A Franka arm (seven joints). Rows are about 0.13 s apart.
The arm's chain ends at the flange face. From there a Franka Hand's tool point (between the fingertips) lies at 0.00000 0.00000 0.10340 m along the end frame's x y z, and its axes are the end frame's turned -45 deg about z.
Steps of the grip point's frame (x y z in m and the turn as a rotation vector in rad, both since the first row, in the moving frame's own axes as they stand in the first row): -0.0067, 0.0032, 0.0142, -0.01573, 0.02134, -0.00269; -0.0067, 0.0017, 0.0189, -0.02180, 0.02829, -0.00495; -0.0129, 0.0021, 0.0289, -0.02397, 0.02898, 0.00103; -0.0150, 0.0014, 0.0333, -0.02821, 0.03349, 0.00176; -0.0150, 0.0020, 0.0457, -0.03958, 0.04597, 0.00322; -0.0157, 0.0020, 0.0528, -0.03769, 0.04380, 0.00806; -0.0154, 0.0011, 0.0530, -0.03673, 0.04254, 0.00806
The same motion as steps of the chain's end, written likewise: -0.0052, 0.0074, 0.0142, 0.00397, 0.02621, -0.00269; -0.0072, 0.0064, 0.0190, 0.00459, 0.03542, -0.00495; -0.0115, 0.0110, 0.0290, 0.00354, 0.03744, 0.00103; -0.0141, 0.0120, 0.0334, 0.00373, 0.04363, 0.00176; -0.0154, 0.0125, 0.0459, 0.00452, 0.06049, 0.00322; -0.0156, 0.0129, 0.0530, 0.00432, 0.05762, 0.00806; -0.0159, 0.0121, 0.0532, 0.00411, 0.05605, 0.00806
